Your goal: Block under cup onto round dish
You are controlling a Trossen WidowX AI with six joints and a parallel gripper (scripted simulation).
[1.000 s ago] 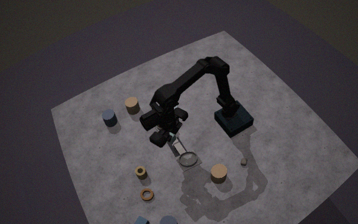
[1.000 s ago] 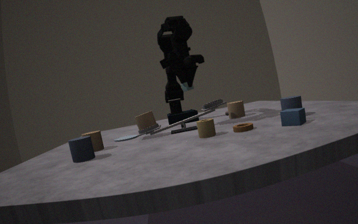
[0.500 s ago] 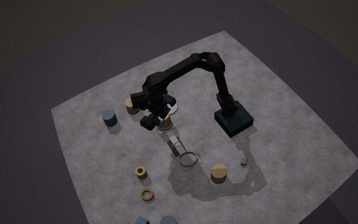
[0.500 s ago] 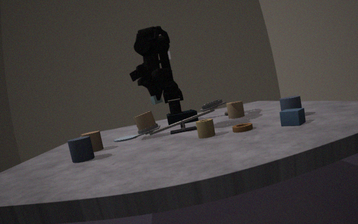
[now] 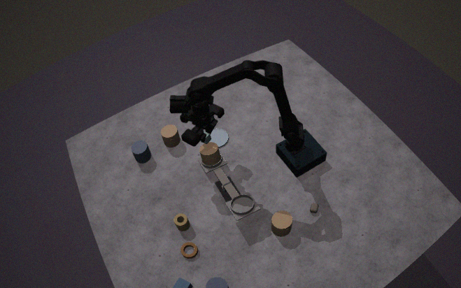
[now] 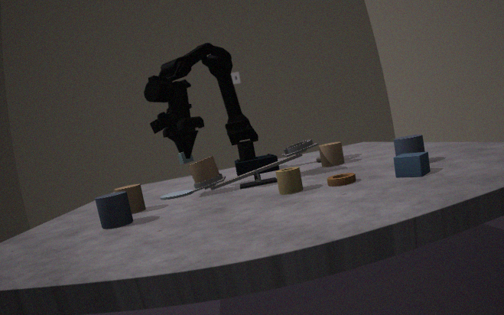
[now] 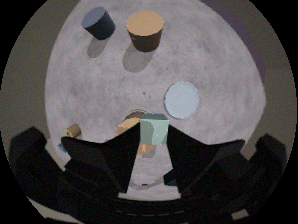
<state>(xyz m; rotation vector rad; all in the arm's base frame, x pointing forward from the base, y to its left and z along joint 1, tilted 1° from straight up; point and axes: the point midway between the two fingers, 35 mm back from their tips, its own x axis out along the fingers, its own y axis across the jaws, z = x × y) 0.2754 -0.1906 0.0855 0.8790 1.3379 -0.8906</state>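
Now: gripper tip 100 mm above the round dish, 70 mm past it and 60 mm to the left of it. The rest, counted from my gripper tip: pale teal block (10 mm above).
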